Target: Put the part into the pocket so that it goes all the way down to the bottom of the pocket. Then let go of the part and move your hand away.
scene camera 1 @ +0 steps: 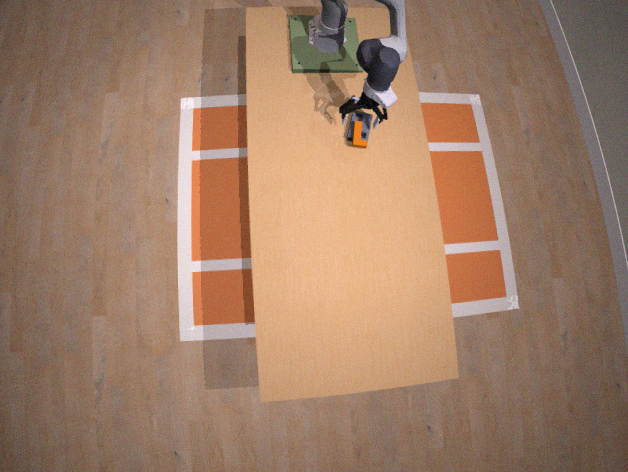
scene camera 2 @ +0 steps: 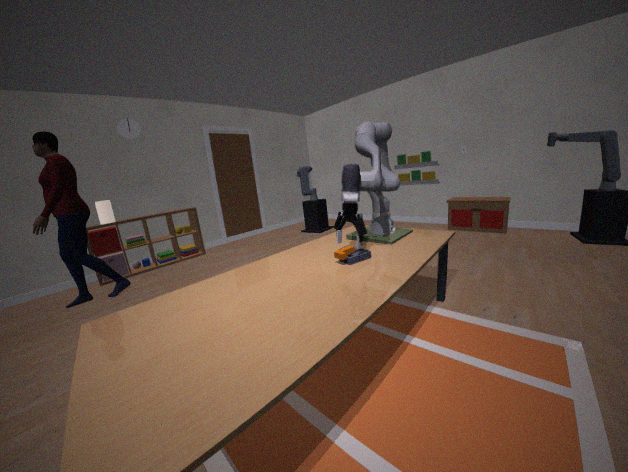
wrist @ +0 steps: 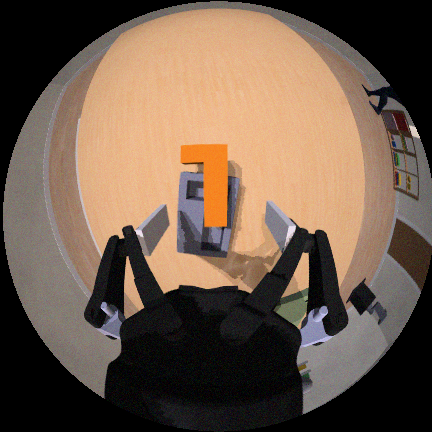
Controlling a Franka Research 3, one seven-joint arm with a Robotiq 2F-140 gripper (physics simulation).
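Note:
The orange L-shaped part (scene camera 1: 359,136) (scene camera 2: 345,252) (wrist: 216,185) lies on top of the grey-blue block with the pocket (scene camera 1: 350,132) (scene camera 2: 361,255) (wrist: 190,212). It is not down in the pocket: its short arm sticks out past the block's far end, and parts of the pocket show beside its long arm and past its end. In scene camera 2 it looks slightly tilted. My gripper (scene camera 1: 359,121) (scene camera 2: 349,243) (wrist: 215,212) is wide open and empty, above the block, with one finger to each side of it in the wrist view.
The block stands on the long wooden table (scene camera 1: 345,253) (scene camera 2: 218,329), near the green base plate (scene camera 1: 304,63) (scene camera 2: 401,234) of the arm. A person (scene camera 2: 65,192) is at the left of the room, beside a low shelf unit (scene camera 2: 199,230).

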